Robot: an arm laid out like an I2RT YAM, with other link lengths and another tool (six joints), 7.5 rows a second.
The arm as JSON. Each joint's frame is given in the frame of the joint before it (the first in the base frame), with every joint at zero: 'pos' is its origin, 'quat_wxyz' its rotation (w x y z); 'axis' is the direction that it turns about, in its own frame. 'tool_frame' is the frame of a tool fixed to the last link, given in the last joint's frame.
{
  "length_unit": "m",
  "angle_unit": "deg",
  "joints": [
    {
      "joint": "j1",
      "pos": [
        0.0,
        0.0,
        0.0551
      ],
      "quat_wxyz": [
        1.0,
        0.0,
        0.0,
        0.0
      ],
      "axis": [
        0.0,
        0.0,
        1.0
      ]
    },
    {
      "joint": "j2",
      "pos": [
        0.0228,
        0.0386,
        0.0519
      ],
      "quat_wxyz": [
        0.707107,
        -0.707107,
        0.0,
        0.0
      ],
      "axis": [
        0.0,
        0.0,
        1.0
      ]
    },
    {
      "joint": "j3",
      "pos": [
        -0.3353,
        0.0,
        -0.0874
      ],
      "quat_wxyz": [
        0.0,
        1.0,
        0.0,
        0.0
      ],
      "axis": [
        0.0,
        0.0,
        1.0
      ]
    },
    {
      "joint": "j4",
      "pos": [
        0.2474,
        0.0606,
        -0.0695
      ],
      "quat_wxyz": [
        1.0,
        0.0,
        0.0,
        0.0
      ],
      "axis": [
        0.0,
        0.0,
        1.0
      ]
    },
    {
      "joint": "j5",
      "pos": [
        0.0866,
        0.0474,
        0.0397
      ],
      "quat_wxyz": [
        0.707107,
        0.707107,
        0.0,
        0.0
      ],
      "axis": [
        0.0,
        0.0,
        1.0
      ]
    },
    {
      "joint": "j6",
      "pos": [
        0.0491,
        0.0,
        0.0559
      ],
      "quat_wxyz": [
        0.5,
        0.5,
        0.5,
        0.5
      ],
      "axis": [
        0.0,
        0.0,
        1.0
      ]
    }
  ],
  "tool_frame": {
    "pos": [
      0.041,
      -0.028,
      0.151
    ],
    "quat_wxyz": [
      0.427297,
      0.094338,
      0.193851,
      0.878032
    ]
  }
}
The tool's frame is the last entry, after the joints.
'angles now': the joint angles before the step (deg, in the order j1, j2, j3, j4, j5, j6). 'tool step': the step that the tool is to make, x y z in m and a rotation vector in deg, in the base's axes. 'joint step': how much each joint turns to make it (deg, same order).
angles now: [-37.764 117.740 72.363 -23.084 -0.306 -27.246]
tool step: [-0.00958 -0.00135 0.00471 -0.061 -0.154 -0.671]
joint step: [-0.796 -1.394 -1.226 -0.010 -0.090 -0.098]
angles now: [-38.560 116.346 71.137 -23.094 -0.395 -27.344]
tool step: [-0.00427 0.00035 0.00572 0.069 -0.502 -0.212]
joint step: [-0.427 -1.160 -0.618 -0.194 -0.422 -0.063]
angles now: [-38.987 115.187 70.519 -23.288 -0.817 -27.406]
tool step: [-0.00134 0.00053 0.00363 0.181 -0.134 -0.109]
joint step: [-0.123 -0.511 0.135 -0.655 -0.214 0.071]
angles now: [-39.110 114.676 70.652 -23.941 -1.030 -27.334]
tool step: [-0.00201 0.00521 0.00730 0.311 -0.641 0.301]
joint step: [0.037 -1.515 -0.692 -0.522 -0.698 -0.001]
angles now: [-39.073 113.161 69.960 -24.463 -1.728 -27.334]
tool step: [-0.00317 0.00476 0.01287 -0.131 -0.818 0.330]
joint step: [-0.029 -2.235 -0.623 -0.900 -0.520 -0.171]
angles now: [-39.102 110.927 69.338 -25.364 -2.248 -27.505]
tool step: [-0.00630 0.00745 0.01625 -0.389 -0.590 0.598]
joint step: [0.053 -3.093 -0.958 -1.451 -0.281 -0.473]
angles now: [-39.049 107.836 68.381 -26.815 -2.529 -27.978]
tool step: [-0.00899 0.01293 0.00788 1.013 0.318 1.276]
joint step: [-0.001 -2.544 -1.045 -2.435 -1.043 -0.943]
